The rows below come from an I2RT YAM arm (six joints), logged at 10 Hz.
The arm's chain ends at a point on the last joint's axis. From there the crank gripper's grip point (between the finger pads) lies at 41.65 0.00 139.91 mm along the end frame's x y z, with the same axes.
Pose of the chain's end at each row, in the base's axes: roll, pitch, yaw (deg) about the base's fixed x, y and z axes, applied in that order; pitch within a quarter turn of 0, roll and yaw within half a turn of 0; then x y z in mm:
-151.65, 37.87, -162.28, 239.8, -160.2, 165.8
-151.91, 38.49, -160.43, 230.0, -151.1, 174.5
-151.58, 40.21, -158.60, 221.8, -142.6, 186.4
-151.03, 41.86, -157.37, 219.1, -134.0, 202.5
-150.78, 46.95, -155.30, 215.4, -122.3, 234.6
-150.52, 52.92, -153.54, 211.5, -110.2, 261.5
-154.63, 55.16, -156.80, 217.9, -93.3, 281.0
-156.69, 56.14, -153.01, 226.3, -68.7, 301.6
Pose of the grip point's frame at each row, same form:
-151.65, 37.87, -162.28, 300.7, -210.5, 43.0
-151.91, 38.49, -160.43, 293.7, -198.4, 52.0
-151.58, 40.21, -158.60, 290.4, -187.2, 65.5
-151.03, 41.86, -157.37, 291.9, -177.1, 83.5
-150.78, 46.95, -155.30, 299.2, -158.9, 120.8
-150.52, 52.92, -153.54, 306.7, -139.7, 154.8
-154.63, 55.16, -156.80, 315.0, -116.9, 174.6
-156.69, 56.14, -153.01, 325.8, -80.1, 195.4

